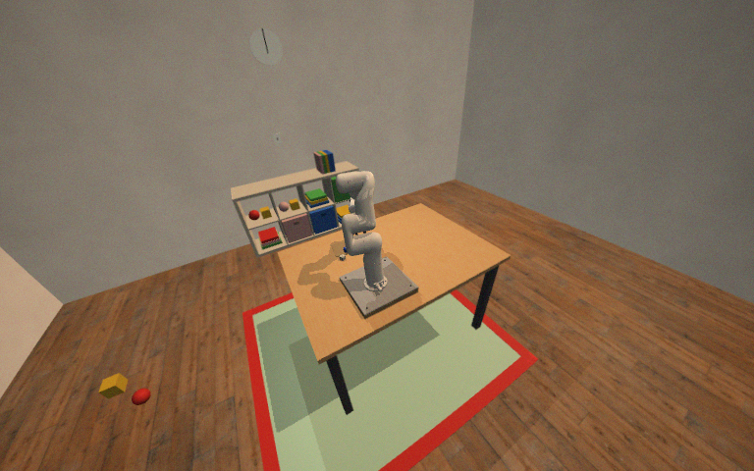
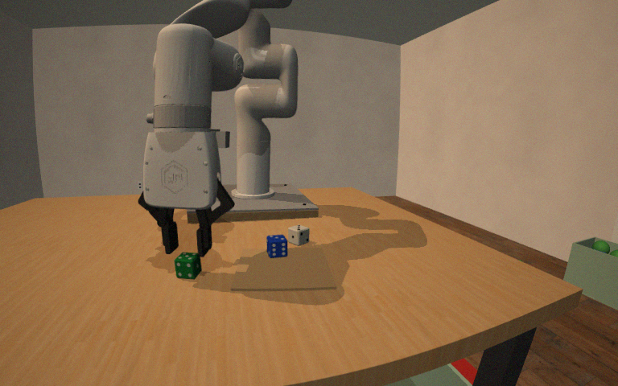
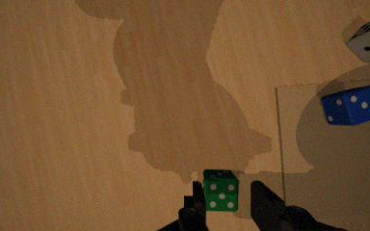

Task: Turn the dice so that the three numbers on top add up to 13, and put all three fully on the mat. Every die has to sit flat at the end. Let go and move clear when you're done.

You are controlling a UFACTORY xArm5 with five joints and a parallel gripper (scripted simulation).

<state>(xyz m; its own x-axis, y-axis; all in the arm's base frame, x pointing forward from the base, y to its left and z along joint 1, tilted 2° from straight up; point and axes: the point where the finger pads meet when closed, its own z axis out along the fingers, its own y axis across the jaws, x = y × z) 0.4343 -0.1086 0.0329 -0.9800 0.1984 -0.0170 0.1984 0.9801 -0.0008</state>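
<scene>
Now: hand 40 mm above the green die. Round my hand: blue die: 140 mm to the left, 50 mm behind, 40 mm below; then white die: 180 mm to the left, 110 mm behind, 40 mm below; then tan mat: 140 mm to the left, 50 mm below, 10 mm behind.
</scene>
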